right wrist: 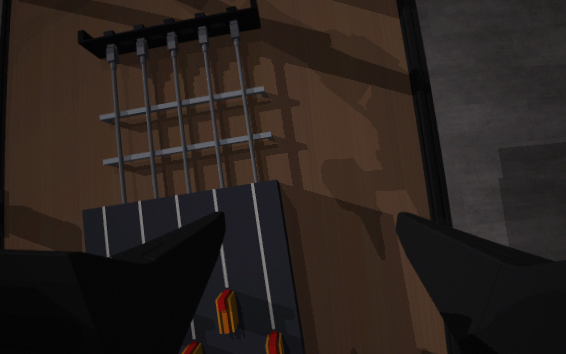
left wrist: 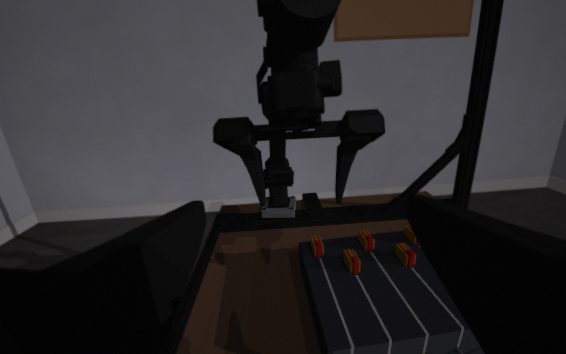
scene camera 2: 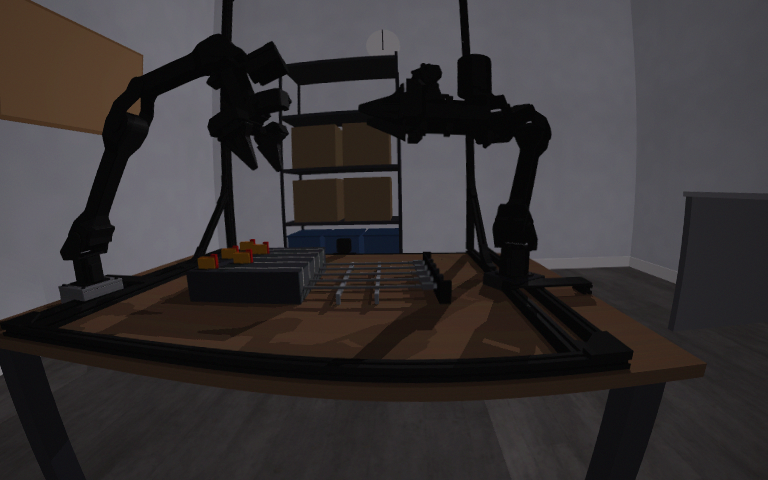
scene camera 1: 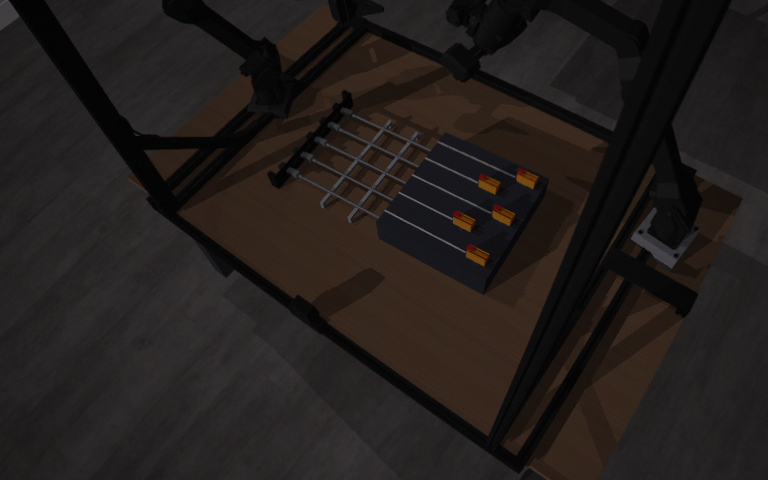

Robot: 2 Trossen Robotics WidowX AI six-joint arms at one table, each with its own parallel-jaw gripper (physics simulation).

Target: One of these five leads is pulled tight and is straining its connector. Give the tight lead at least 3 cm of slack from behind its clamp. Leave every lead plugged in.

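Seen in the pictures: left gripper, between the fingertips: (left wrist: pixel 306 208) (scene camera 2: pixel 363 115); right gripper, between the fingertips: (right wrist: pixel 310 221) (left wrist: pixel 300 204) (scene camera 2: pixel 268 170); left arm's base, origin of its link: (scene camera 2: pixel 514 274) (scene camera 1: pixel 270 95); right arm's base, origin of its link: (left wrist: pixel 279 203) (scene camera 2: pixel 90 282) (scene camera 1: pixel 667 230).
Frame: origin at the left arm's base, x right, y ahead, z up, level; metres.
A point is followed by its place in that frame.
Note:
Five grey leads run from plugs in a black connector bar (scene camera 1: pixel 275 179) @(x 0.260, y 0.082, z 0.008 m) (scene camera 2: pixel 444 291) @(x -0.009, y 0.201, z -0.002 m) (right wrist: pixel 218 22) @(x 0.055, y 0.180, z 0.003 m), across two pale cross rails, onto a dark block (scene camera 1: pixel 430 243) @(x 0.407, y 0.446, z 0.039 m) (scene camera 2: pixel 243 288) (left wrist: pixel 360 320) @(x 0.187, y 0.457, z 0.039 m) (right wrist: pixel 240 225) @(x 0.193, y 0.472, z 0.039 m). On the block they show as thin white lines, each ending at an orange clamp with a red part, such as the nearest clamp (scene camera 1: pixel 477 255) @(x 0.435, y 0.539, z 0.058 m). All look straight; I cannot tell which lead is tight. My left gripper (scene camera 2: pixel 362 107) @(x 0.020, y 0.345, z 0.315 m) is open, high above the table on the connector-bar side. My right gripper (scene camera 2: pixel 266 168) @(x 0.115, y 0.494, z 0.233 m) (left wrist: pixel 300 204) @(x 0.115, y 0.494, z 0.233 m) (right wrist: pixel 310 221) @(x 0.115, y 0.494, z 0.233 m) is open and empty, well above the block.
A black frame rail (scene camera 1: pixel 396 384) (scene camera 2: pixel 339 367) borders the wooden table (scene camera 1: pixel 317 249) @(x 0.409, y 0.205, z -0.027 m). Upright black posts stand at its sides, one crossing the right part of scene camera 1's view. A shelf unit with boxes stands behind the table in scene camera 2. Arm shadows fall across the table.

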